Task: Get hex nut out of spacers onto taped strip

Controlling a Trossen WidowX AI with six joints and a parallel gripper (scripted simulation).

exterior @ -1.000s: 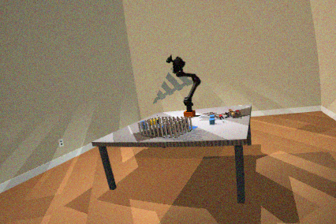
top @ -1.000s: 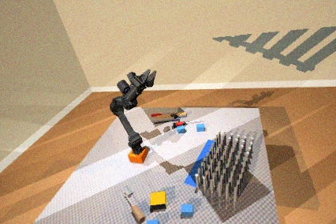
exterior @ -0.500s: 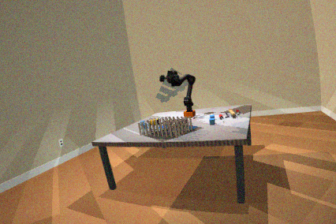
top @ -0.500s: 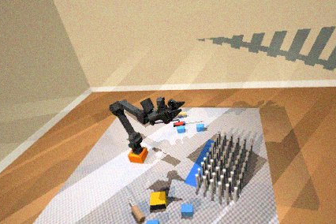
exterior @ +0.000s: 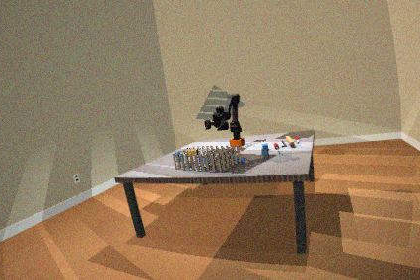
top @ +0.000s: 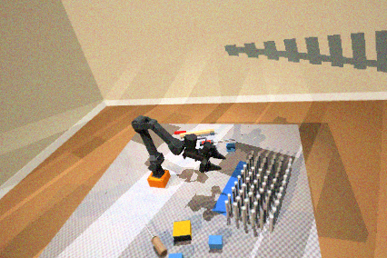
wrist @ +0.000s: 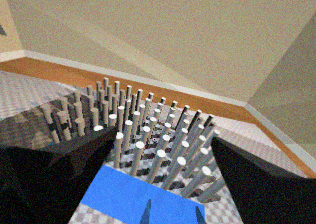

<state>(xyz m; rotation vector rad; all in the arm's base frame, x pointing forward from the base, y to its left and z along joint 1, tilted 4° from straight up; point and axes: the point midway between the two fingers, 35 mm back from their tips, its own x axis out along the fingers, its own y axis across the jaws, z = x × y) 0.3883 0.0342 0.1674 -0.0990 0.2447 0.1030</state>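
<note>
My gripper tip is 31 cm to the left of the yellow block, 19 cm above it and 12 cm past it. Also, from my gripper tip: blue taped strip 21 cm below, 5 cm to the left, 2 cm ahead; wooden-handled rod 36 cm to the right, 28 cm behind, 20 cm below.
</note>
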